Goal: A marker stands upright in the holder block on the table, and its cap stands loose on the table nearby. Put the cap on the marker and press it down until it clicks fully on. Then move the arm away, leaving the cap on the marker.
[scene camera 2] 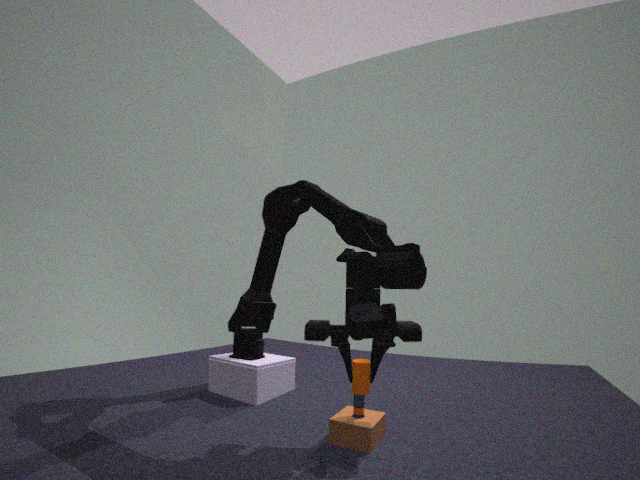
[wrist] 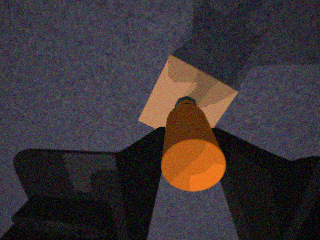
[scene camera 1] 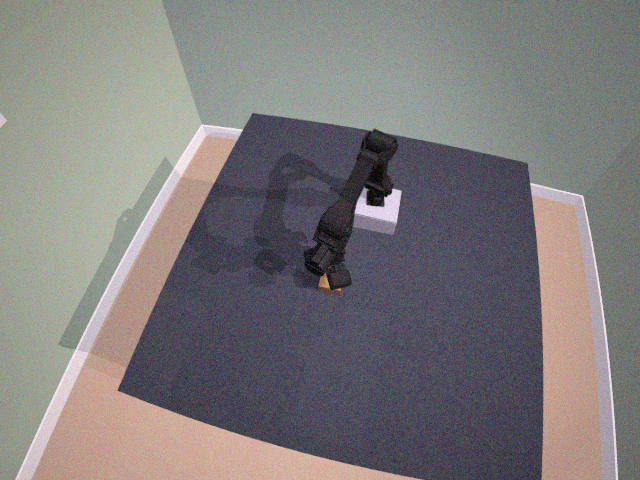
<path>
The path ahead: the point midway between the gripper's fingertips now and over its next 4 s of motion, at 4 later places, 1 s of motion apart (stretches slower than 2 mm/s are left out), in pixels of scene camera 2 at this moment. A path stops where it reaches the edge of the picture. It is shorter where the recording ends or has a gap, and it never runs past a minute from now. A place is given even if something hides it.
My gripper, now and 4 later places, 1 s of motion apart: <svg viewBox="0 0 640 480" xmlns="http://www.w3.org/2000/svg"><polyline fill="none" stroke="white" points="360,382 356,376 361,352 362,371 363,322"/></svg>
</path>
